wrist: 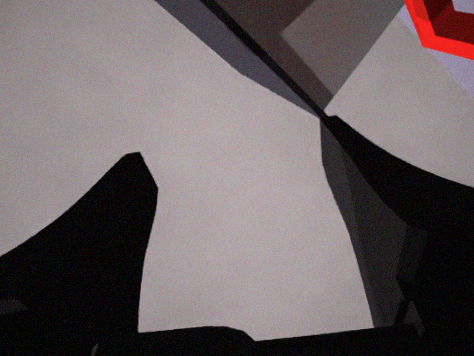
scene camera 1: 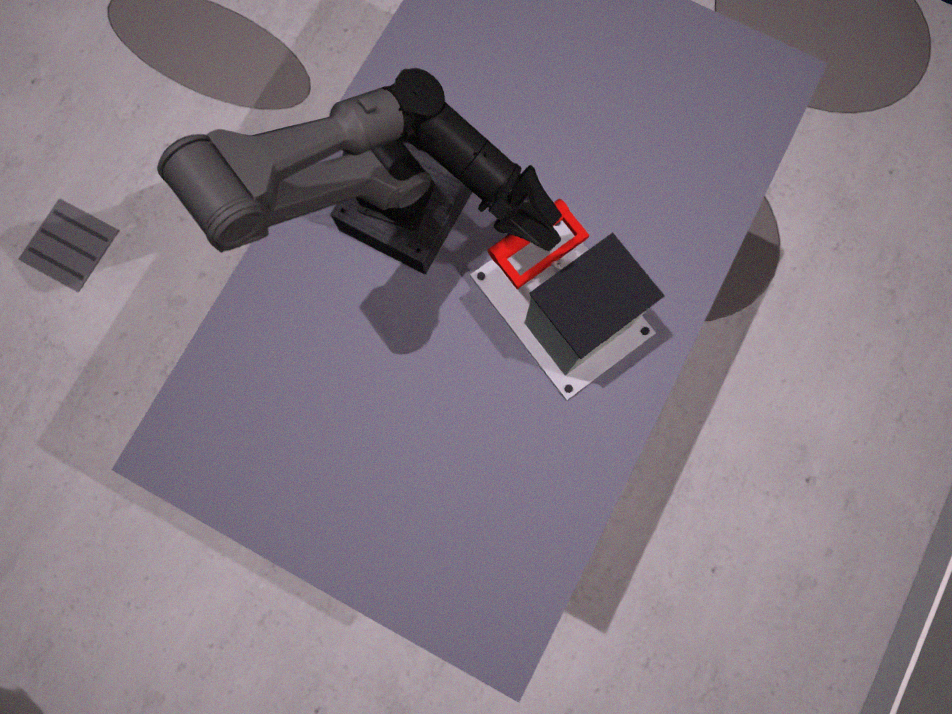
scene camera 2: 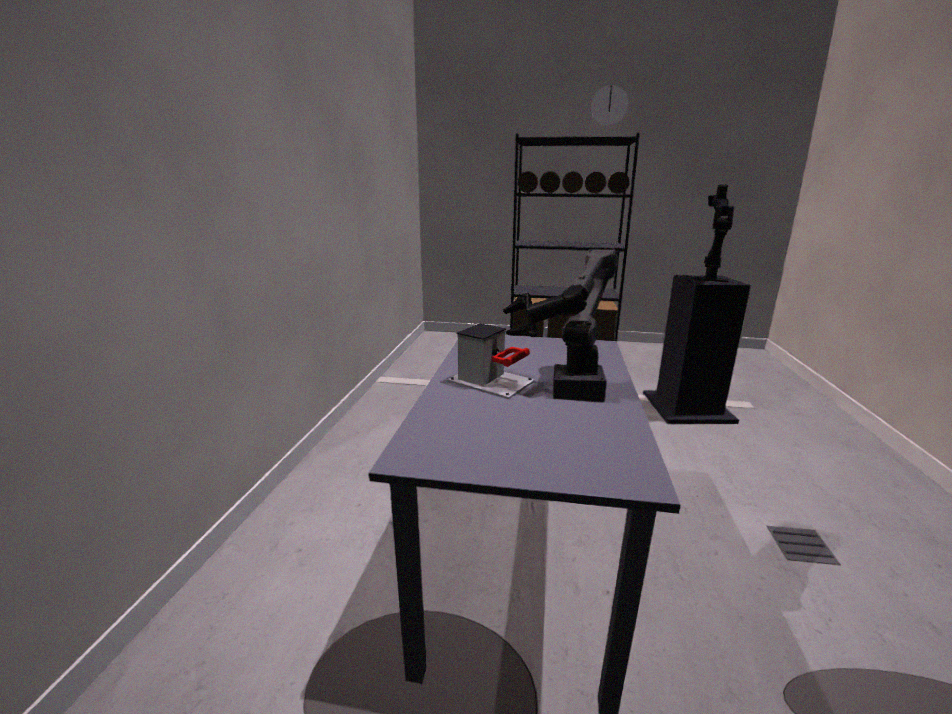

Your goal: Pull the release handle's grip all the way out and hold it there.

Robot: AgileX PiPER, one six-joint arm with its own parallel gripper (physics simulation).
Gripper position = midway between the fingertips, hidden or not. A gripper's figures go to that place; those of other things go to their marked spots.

Labels:
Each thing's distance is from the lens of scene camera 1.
my gripper (scene camera 1: 555, 232): 0.86 m
red release handle grip (scene camera 1: 500, 252): 0.95 m

